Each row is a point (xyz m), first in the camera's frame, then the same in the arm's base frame.
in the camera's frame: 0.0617 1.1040 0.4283
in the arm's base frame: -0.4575 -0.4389 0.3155
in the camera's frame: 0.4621 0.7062 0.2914
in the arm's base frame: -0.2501 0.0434 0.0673
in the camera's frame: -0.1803 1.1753 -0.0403
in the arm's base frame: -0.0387 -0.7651 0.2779
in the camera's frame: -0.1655 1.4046 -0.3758
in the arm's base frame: 0.1279 -1.0441 0.0334
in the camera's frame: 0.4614 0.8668 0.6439
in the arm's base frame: -0.6233 0.0232 0.1692
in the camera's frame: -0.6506 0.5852 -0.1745
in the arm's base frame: 0.4771 -0.5772 0.8127
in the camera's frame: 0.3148 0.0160 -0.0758
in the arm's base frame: 0.4288 0.4061 0.2684
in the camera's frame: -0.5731 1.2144 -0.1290
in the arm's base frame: 0.1149 -1.0263 0.5460
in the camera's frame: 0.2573 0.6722 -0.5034
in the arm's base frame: 0.4839 -0.2798 -0.1100
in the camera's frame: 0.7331 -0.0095 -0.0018
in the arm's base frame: 0.2746 0.6651 -0.0321
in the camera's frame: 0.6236 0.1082 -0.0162
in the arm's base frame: 0.2570 0.5101 0.0093
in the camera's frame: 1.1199 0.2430 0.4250
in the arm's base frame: -0.3022 0.7942 -0.2470
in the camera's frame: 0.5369 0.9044 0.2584
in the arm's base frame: -0.3371 -0.0866 -0.0793
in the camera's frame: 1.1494 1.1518 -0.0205
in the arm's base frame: -0.3761 -0.0544 -0.7946
